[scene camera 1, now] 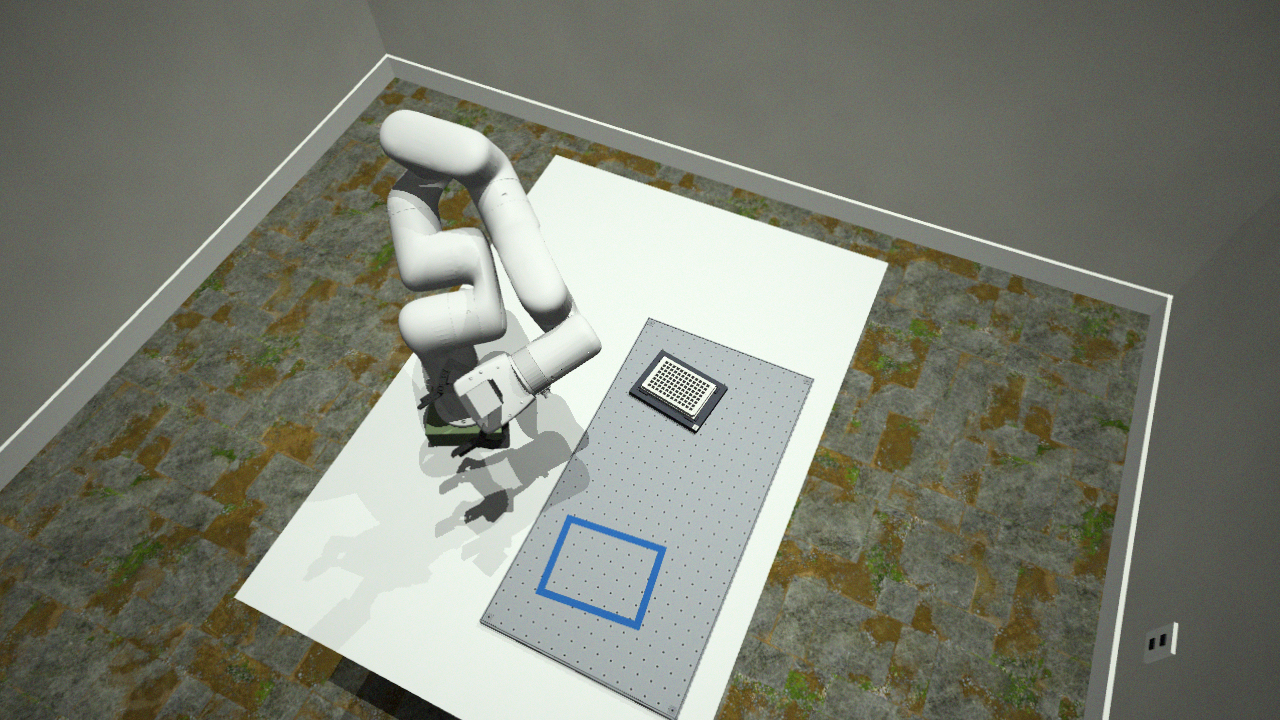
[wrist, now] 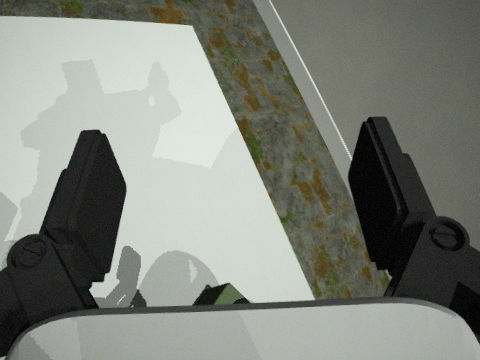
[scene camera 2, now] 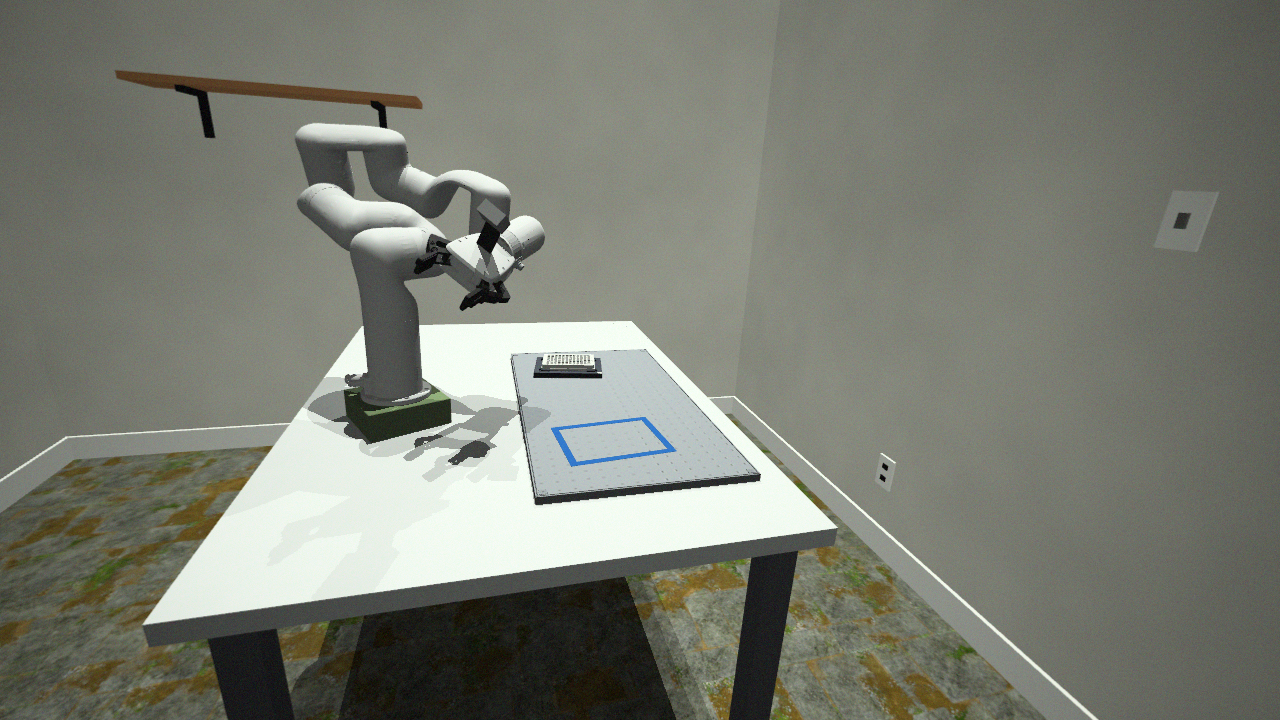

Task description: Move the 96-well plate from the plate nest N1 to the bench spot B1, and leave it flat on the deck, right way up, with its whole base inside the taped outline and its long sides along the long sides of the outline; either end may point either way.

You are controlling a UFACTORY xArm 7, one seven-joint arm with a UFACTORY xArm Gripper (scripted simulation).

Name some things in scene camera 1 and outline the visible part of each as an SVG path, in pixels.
My gripper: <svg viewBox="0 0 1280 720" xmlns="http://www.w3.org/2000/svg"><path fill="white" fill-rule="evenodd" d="M511 355L508 356L507 353L503 353L474 369L449 358L440 373L437 389L420 399L422 403L417 408L421 410L439 399L444 393L456 393L472 420L480 428L478 437L471 438L452 451L452 458L457 455L461 458L476 447L491 450L507 449L510 447L509 422L536 400L536 393L530 388L517 369ZM501 428L501 440L485 439L487 434L491 434ZM464 374L455 383L447 383L452 369Z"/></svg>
A white 96-well plate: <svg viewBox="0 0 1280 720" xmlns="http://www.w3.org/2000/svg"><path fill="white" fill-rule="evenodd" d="M664 356L642 384L641 389L694 420L717 387Z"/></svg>
